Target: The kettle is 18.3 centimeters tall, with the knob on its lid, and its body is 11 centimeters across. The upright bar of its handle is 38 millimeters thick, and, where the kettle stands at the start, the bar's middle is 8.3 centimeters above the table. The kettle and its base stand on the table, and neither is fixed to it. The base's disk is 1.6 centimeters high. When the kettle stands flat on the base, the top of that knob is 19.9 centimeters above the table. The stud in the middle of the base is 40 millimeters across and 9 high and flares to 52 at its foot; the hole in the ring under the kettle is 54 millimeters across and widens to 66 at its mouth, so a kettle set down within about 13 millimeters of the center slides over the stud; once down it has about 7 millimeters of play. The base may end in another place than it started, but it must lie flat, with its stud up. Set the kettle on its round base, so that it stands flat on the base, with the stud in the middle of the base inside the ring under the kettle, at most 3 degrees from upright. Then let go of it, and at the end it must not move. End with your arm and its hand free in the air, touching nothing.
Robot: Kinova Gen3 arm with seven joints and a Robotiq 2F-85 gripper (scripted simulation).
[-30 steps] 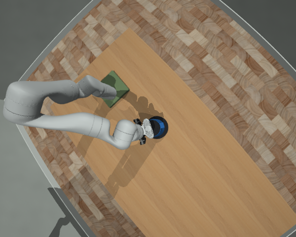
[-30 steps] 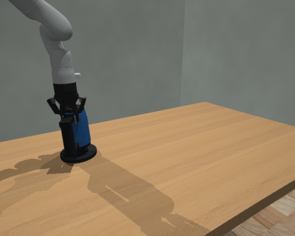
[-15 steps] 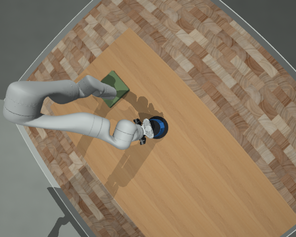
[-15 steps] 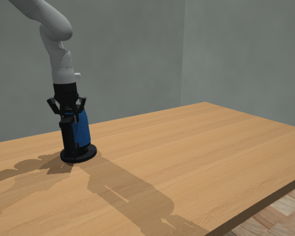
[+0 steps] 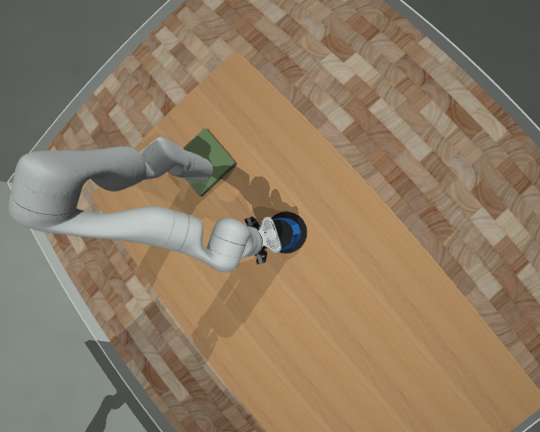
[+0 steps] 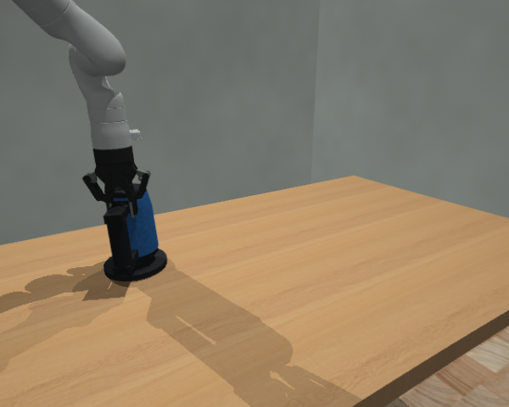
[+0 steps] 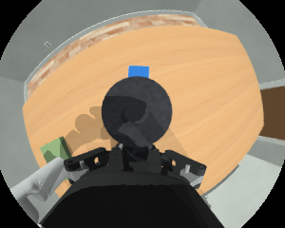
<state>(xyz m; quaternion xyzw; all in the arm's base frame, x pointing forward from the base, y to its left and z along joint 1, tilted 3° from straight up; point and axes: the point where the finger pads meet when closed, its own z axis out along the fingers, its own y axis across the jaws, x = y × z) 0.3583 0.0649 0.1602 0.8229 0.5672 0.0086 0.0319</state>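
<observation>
My gripper is now 4 cm above the blue kettle, 2 cm to the right of it and 1 cm short of it. Also, from my hand: black round base (16 cm below, 6 cm to the left, 2 cm ahead).
</observation>
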